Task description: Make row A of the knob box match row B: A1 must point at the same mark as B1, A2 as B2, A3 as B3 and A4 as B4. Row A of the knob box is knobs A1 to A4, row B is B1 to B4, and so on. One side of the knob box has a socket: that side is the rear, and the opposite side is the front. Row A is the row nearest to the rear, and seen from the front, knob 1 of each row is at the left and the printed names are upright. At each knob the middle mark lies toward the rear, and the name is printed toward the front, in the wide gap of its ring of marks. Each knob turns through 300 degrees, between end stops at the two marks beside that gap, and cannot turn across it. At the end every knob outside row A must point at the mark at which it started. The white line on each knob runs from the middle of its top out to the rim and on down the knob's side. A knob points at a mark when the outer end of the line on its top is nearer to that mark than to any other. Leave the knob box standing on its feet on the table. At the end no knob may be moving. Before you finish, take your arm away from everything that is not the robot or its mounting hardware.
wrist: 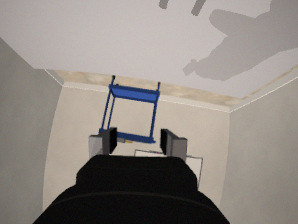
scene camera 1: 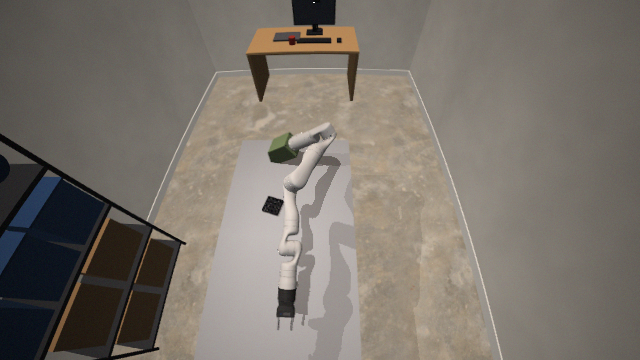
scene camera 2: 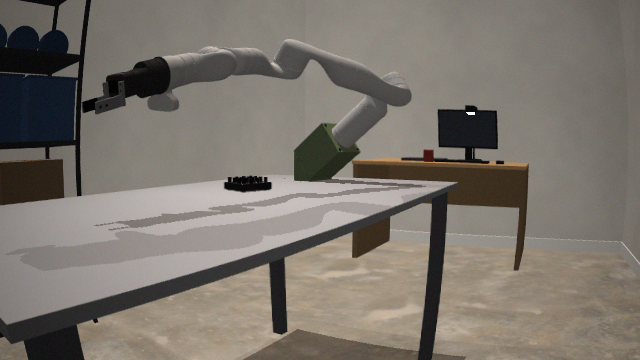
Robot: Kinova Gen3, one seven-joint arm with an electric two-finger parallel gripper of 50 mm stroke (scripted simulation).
Path:
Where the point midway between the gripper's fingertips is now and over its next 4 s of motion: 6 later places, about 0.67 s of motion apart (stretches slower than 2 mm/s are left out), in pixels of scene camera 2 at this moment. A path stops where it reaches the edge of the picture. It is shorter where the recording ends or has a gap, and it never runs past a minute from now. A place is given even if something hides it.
My gripper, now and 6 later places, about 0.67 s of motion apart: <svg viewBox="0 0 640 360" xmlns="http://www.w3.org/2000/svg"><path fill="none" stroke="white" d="M88 107L91 100L104 84L108 81L115 84L138 102L156 118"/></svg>

